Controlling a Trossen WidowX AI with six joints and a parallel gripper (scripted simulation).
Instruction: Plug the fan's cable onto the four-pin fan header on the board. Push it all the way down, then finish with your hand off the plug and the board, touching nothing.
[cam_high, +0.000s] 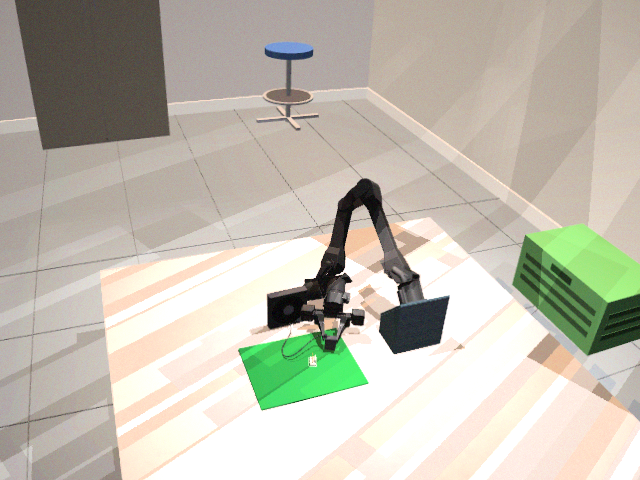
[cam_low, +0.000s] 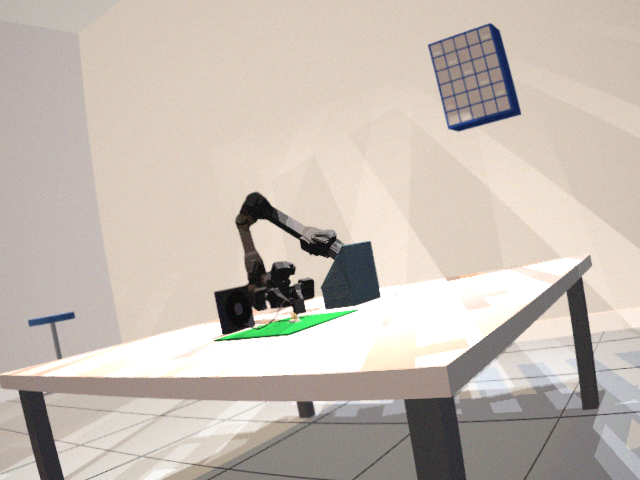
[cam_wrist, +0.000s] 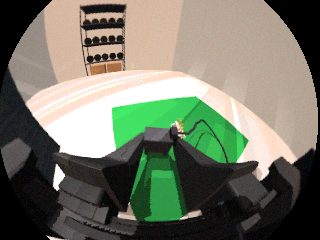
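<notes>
Now: the pale four-pin header 60 mm ahead of my gripper tip, 30 mm to the left of it and 50 mm below it. Round my gripper tip: dark plug (10 mm below); then green board (90 mm ahead, 30 mm to the left, 60 mm below); then black fan (80 mm ahead, 150 mm to the right, 10 mm above).
</notes>
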